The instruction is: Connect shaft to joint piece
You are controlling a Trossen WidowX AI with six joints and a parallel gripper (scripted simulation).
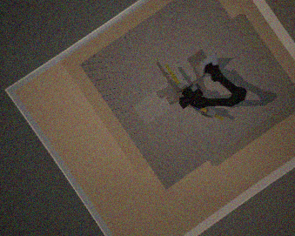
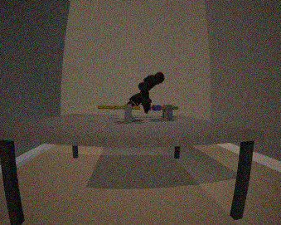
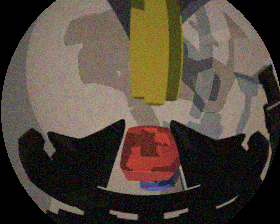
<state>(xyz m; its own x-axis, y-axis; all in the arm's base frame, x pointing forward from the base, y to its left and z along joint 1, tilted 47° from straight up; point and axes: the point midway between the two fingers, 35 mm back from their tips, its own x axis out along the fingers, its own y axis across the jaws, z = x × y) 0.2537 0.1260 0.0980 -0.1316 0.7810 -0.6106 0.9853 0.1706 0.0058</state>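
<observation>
Now: gripper tip 10 mm to the right of the red joint piece and 40 mm below it.
</observation>
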